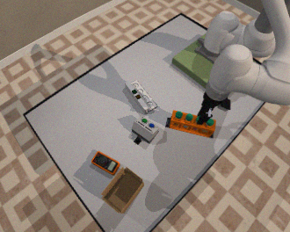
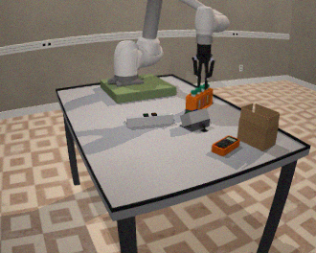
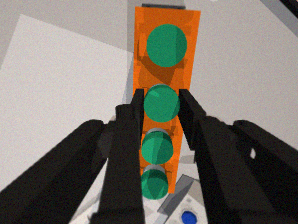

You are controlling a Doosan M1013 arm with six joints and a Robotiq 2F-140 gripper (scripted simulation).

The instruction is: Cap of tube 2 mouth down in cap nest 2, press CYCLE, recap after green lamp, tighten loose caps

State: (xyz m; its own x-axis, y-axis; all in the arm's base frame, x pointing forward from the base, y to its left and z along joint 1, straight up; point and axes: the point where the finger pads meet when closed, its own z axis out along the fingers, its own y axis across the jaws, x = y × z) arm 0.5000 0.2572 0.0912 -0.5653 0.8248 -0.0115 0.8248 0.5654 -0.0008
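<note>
Right now my hand is 17 cm short of the blue key, 16 cm to the left of it and 8 cm above it. Also, from my hand: orange multimeter (46 cm ahead, 18 cm to the right, 13 cm below); then grey key housing (20 cm ahead, 18 cm to the right, 9 cm below); then green key (18 cm ahead, 20 cm to the right, 8 cm below).
</note>
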